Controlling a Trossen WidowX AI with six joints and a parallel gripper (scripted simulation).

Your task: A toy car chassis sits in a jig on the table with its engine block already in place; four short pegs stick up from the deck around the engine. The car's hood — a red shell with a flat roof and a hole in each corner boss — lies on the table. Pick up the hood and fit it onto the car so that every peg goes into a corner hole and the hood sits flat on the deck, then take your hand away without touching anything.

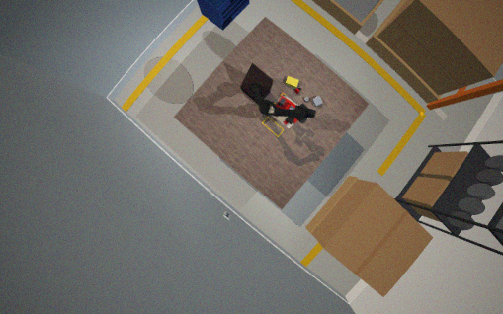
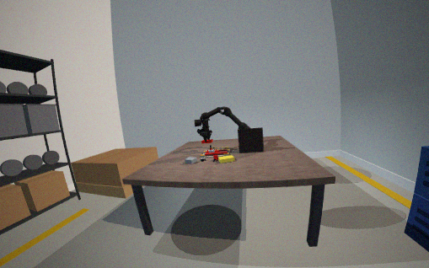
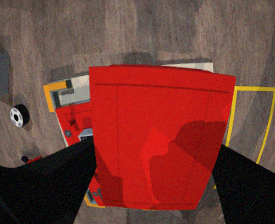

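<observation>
Right now my gripper tip is 10 cm above the pale jig plate, 8 cm past it and 4 cm to the right of it. From my gripper tip the other things lie so: yellow block: 25 cm to the left, 24 cm behind, 10 cm below; then red hood: right at my gripper tip; then black wheel: 24 cm to the left, 10 cm below, 4 cm behind.
</observation>
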